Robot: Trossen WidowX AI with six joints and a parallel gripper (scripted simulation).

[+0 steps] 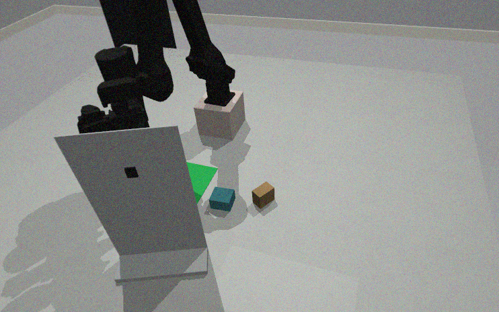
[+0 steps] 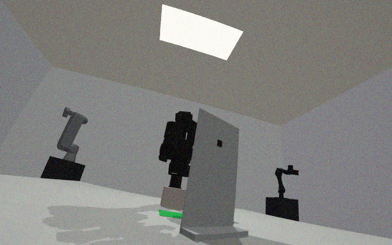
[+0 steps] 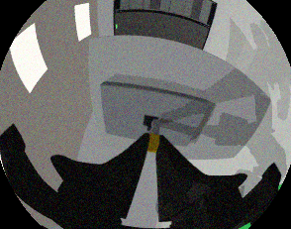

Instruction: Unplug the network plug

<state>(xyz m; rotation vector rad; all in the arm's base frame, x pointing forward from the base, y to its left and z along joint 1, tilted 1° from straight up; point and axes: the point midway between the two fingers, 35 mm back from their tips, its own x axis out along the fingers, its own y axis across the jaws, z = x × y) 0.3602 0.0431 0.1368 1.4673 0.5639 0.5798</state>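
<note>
Right now my gripper tip is 16 cm past the green marked square, 5 cm to the left of it and 22 cm above it. The rest, counted from my gripper tip: network plug (right at my gripper tip); then teal block (13 cm behind, 7 cm to the left, 21 cm below); then grey upright panel (4 cm ahead, 2 cm to the left, 8 cm below).
</note>
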